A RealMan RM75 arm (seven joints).
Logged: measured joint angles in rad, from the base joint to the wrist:
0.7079, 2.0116, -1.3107, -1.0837, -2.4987, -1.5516, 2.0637
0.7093, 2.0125, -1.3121, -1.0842, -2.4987, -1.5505, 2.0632
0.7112, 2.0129, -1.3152, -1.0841, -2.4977, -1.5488, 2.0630
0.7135, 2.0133, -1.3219, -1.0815, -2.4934, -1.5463, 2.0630
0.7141, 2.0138, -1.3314, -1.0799, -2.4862, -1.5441, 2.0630
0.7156, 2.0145, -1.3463, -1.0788, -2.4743, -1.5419, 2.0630
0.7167, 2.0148, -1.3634, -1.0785, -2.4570, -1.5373, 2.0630
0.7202, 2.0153, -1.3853, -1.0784, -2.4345, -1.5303, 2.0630
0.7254, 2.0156, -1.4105, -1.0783, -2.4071, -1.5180, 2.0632
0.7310, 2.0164, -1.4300, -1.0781, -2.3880, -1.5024, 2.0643
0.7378, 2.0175, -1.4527, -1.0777, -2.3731, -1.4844, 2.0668
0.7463, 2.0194, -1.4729, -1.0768, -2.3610, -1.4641, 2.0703
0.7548, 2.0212, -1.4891, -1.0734, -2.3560, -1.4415, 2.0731
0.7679, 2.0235, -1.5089, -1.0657, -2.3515, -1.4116, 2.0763
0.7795, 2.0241, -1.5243, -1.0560, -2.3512, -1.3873, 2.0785
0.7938, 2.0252, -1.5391, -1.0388, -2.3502, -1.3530, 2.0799
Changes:
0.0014, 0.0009, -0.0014, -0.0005, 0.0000, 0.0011, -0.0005
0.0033, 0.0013, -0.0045, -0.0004, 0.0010, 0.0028, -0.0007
0.0056, 0.0017, -0.0112, 0.0022, 0.0053, 0.0053, -0.0007
0.0062, 0.0022, -0.0207, 0.0038, 0.0125, 0.0075, -0.0007
0.0077, 0.0029, -0.0356, 0.0049, 0.0244, 0.0097, -0.0007
0.0088, 0.0032, -0.0527, 0.0052, 0.0417, 0.0143, -0.0007
0.0123, 0.0037, -0.0746, 0.0053, 0.0642, 0.0213, -0.0007
0.0175, 0.0040, -0.0998, 0.0054, 0.0916, 0.0336, -0.0005
0.0231, 0.0048, -0.1193, 0.0056, 0.1107, 0.0492, 0.0006
0.0299, 0.0059, -0.1420, 0.0060, 0.1256, 0.0672, 0.0031
0.0384, 0.0078, -0.1622, 0.0069, 0.1377, 0.0875, 0.0066
0.0469, 0.0096, -0.1784, 0.0103, 0.1427, 0.1101, 0.0094
0.0600, 0.0119, -0.1982, 0.0180, 0.1472, 0.1400, 0.0126
0.0716, 0.0125, -0.2136, 0.0277, 0.1475, 0.1643, 0.0148
0.0859, 0.0136, -0.2284, 0.0449, 0.1485, 0.1986, 0.0162

